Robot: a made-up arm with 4 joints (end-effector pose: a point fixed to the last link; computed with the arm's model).
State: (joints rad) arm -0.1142 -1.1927 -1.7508 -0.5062
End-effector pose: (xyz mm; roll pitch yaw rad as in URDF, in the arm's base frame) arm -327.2 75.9 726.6 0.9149 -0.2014 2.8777
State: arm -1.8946 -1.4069 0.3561 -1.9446
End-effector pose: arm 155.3 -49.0 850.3 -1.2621 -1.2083 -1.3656
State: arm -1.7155 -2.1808 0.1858 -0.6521
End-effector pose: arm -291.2 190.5 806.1 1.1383 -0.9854 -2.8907
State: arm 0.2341 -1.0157 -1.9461 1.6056
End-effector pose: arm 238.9 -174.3 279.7 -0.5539 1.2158 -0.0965
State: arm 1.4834 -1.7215 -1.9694 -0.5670
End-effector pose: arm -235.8 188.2 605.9 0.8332 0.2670 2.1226
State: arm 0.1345 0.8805 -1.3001 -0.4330
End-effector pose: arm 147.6 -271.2 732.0 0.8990 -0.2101 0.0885
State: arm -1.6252 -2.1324 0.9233 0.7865
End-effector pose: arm -157.6 216.5 116.7 2.1212 0.6855 2.6715
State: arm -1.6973 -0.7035 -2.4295 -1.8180
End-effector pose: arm 170.4 -18.2 856.5 -0.5935 -0.4625 -0.1775
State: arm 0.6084 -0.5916 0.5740 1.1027
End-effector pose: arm -328.4 -436.2 193.0 1.6853 0.9171 -1.0306
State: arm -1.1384 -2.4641 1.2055 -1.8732
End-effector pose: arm 97.9 -79.0 903.4 -0.6230 -1.2719 -2.4546
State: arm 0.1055 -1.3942 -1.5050 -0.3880
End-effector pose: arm -246.3 138.7 686.2 0.9239 -0.0716 2.5649
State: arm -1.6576 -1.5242 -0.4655 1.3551
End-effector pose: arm -188.3 153.3 95.2 1.9324 0.9447 -3.0394
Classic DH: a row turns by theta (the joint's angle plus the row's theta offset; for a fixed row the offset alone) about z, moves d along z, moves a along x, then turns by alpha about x. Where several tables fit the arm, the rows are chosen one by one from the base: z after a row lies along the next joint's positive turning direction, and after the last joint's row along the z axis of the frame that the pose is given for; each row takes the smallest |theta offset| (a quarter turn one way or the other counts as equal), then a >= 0, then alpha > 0; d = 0 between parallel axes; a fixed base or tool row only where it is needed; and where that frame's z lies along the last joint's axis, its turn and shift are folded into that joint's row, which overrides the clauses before.
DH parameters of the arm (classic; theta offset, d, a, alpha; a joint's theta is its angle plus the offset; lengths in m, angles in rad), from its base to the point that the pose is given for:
base (fixed): -0.1471 0.943 -0.1308 2.7978
joint 1: 0 0.425 0.0509 0.3438
joint 2: -1.0772 0.3256 -0.0719 -0.1422
joint 3: -1.5387 -0.3156 0.0308 -1.1537
joint 4: -1.4968 1.1798 0.0336 2.8293
tool (fixed): 1.5776 1.3827 0 0

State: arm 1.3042 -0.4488 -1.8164 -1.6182
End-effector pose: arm -342.3 82.5 876.4 -0.1436 -0.3294 1.9689
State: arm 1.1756 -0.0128 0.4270 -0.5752
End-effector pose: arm -510.9 -283.6 735.7 1.3718 -0.6242 -1.8908
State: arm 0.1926 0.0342 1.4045 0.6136
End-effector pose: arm -513.4 -226.8 265.8 1.5528 0.7201 -2.0664
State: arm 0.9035 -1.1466 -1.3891 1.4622
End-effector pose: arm 137.4 -473.5 356.3 0.1041 1.0280 -0.4359
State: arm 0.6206 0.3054 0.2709 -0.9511
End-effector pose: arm -323.8 -291.2 886.3 0.8602 -0.8719 -1.1456
